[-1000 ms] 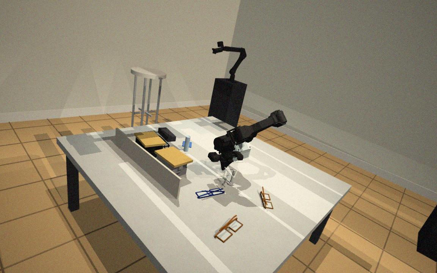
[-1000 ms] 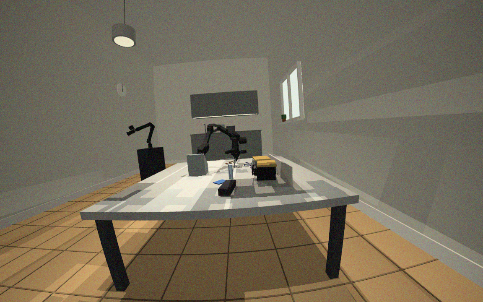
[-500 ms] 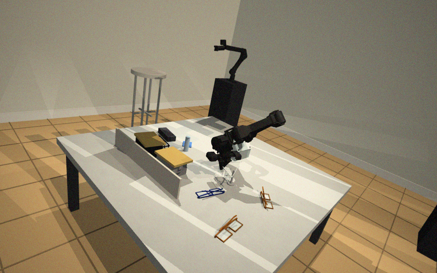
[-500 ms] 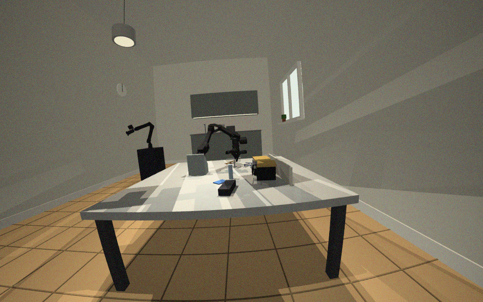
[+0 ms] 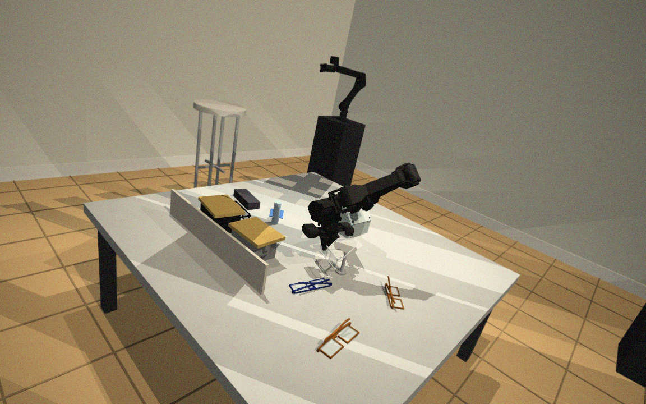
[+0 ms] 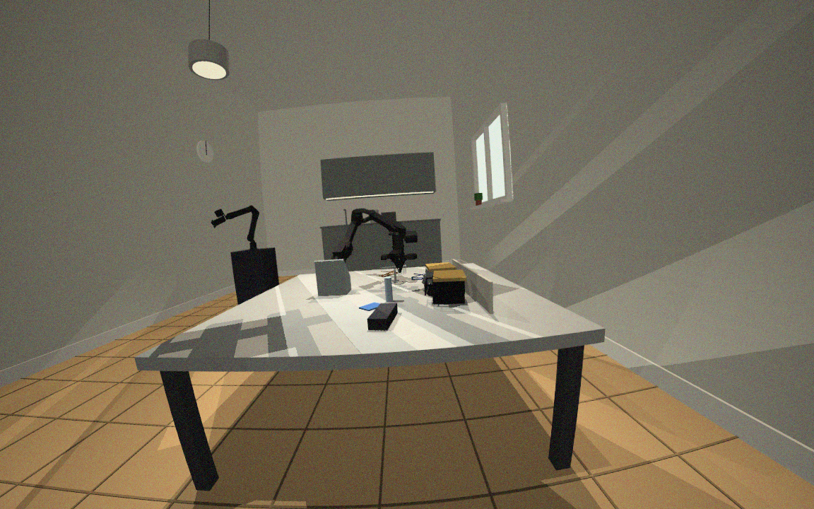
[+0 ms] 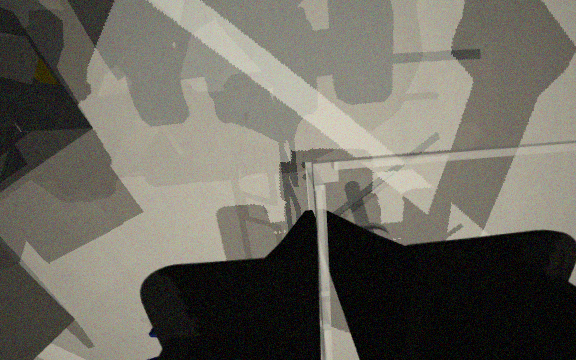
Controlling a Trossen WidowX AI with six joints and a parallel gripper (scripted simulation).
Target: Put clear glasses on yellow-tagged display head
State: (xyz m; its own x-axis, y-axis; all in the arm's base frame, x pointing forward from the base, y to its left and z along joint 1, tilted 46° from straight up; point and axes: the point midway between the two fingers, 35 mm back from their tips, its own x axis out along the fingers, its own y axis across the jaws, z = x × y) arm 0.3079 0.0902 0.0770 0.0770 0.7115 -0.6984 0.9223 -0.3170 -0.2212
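The grey post lies 8 cm to the left of my gripper tip, 3 cm below it and 3 cm behind it. The rest, counted from my gripper tip: grey wall panel 29 cm ahead, 28 cm to the right; blue card 39 cm to the right, 13 cm behind, 6 cm below; head 38 cm to the right, 16 cm ahead.
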